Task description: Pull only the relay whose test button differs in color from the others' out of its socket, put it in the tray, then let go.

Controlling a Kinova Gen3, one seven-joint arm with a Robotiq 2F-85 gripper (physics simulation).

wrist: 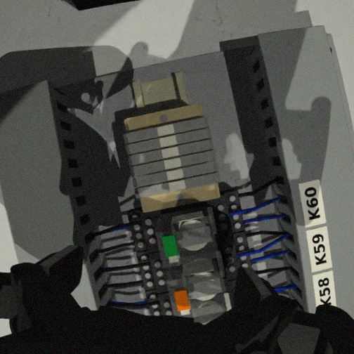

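The relay with the orange test button (206, 286) sits in its socket at the lower middle of the wrist view, a clear-cased relay whose lower part is cut off by the dark gripper body. Directly above it in the view, a relay with a green test button (195, 240) sits in its own socket. My gripper (158, 274) is open and empty, with one dark finger at the left and one at the right of the relay row. The orange-button relay lies between the two fingers in the view, nearer the right one. The tray does not show.
A block of grey terminals (192, 150) with tan end pieces stands above the relays. Slotted wire ducts (30, 165) (295, 75) run along both sides, with black and blue wires entering them. Labels K60 (312, 203), K59 (320, 249) and K58 (325, 291) are on the right.
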